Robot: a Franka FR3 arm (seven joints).
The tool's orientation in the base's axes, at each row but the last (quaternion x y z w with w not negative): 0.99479, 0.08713, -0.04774, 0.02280; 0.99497, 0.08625, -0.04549, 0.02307; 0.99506, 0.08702, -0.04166, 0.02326; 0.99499, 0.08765, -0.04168, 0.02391
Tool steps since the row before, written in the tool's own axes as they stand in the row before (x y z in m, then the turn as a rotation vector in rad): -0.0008, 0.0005, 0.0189, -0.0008, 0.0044, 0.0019; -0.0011, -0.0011, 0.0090, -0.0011, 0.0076, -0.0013; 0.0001, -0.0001, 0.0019, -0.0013, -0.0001, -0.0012; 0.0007, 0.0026, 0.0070, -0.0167, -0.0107, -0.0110
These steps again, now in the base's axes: -0.0024, -0.0016, -0.0187, -0.0002, -0.0046, -0.0016; -0.0020, 0.0004, -0.0089, 0.0004, -0.0076, 0.0017; -0.0001, 0.0000, -0.0019, -0.0012, -0.0001, 0.0013; 0.0006, -0.0028, -0.0069, -0.0174, 0.0082, 0.0120
